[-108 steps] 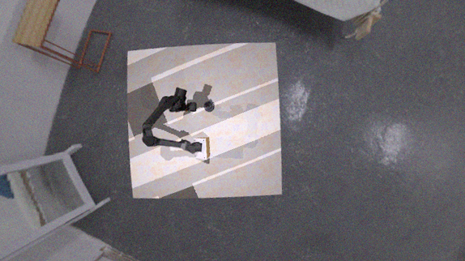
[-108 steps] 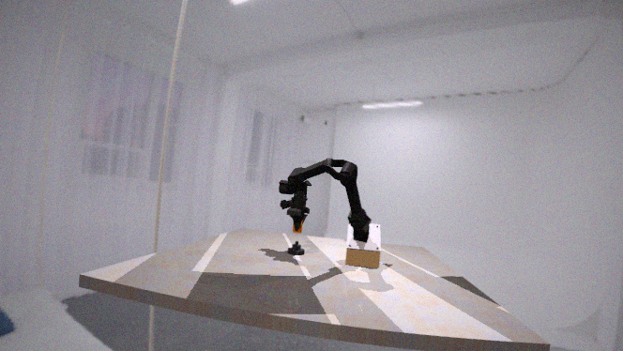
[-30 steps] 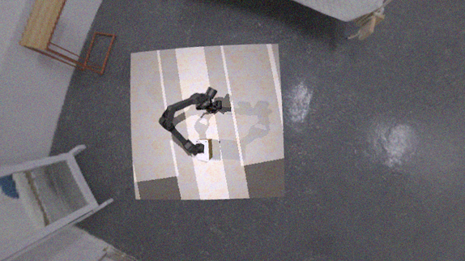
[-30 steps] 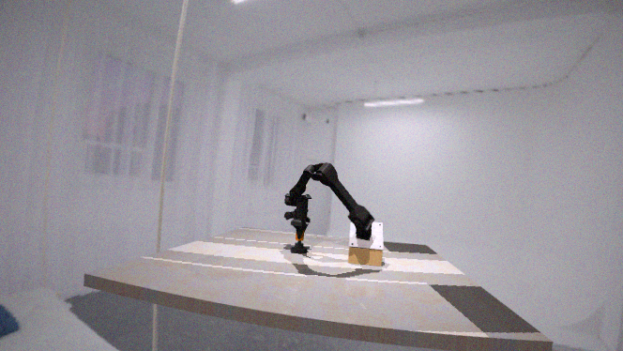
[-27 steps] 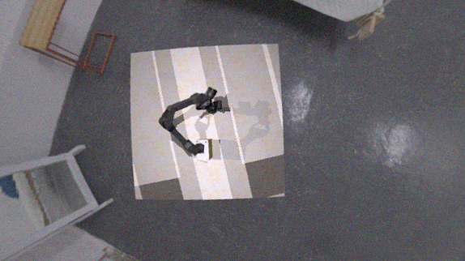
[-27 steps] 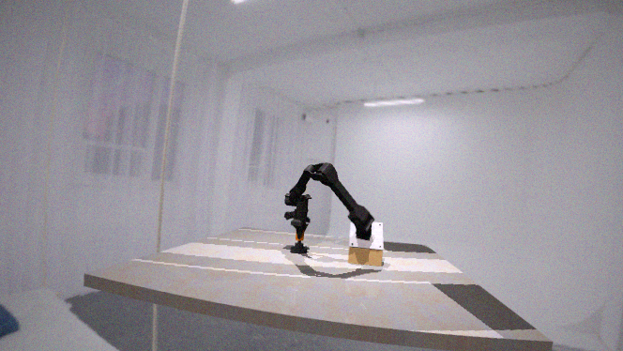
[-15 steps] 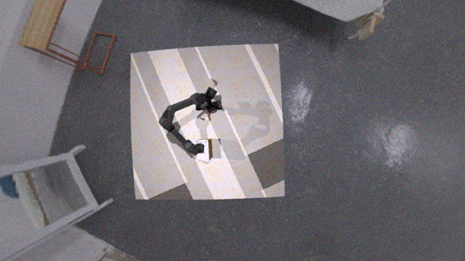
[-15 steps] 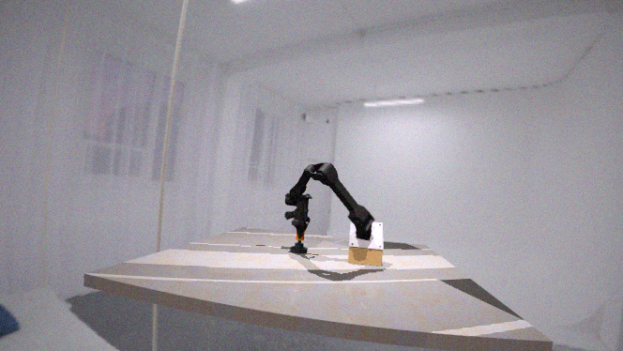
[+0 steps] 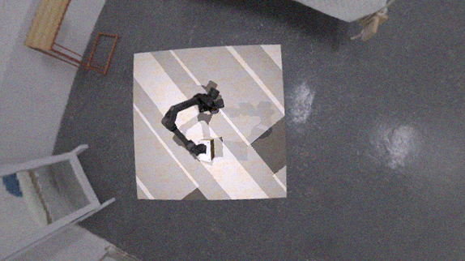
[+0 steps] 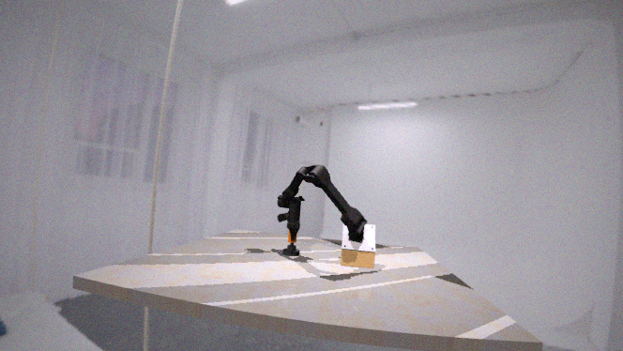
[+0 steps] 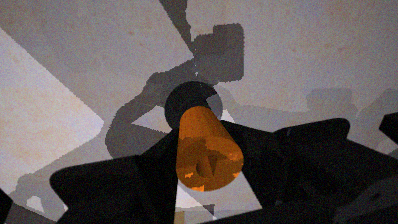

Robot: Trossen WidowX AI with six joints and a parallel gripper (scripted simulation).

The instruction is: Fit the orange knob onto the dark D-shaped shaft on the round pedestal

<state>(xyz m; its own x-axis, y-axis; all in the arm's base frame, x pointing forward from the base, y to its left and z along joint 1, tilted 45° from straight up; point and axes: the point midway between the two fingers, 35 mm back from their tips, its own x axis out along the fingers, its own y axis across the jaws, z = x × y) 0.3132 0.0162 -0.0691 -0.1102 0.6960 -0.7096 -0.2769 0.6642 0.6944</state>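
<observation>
The orange knob lies 20 mm above my gripper tip. From my gripper tip the other things lie so: dark round pedestal 40 mm below.
</observation>
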